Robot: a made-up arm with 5 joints.
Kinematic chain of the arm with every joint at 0, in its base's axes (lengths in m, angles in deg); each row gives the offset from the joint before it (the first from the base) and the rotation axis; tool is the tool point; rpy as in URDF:
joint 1: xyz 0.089 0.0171 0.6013 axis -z
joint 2: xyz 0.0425 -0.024 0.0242 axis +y
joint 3: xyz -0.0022 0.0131 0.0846 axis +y
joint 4: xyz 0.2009 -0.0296 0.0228 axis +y
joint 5: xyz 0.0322 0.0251 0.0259 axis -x
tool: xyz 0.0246 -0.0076 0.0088 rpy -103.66 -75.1 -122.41
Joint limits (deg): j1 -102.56..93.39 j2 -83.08..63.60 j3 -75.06..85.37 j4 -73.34..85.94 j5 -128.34..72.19
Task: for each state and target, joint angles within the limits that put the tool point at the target. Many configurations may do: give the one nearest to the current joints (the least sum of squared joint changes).
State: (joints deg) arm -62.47 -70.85 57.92 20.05 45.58
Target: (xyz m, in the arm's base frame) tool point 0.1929 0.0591 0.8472
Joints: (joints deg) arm -29.68 -83.08 42.88 -4.41 42.95
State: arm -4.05 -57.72 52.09 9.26 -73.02
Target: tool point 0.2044 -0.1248 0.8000
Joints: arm 42.66 -68.81 43.19 6.87 -71.72
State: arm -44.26 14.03 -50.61 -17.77 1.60
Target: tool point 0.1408 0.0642 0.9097
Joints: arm -60.29 -4.73 -50.28 -73.33 8.29
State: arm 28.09 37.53 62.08 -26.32 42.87
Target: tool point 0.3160 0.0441 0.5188
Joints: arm -10.44 21.15 49.12 -32.63 44.78
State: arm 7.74 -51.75 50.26 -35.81 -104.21
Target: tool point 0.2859 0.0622 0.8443
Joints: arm -19.14 -32.07 10.29 -25.05 -104.86
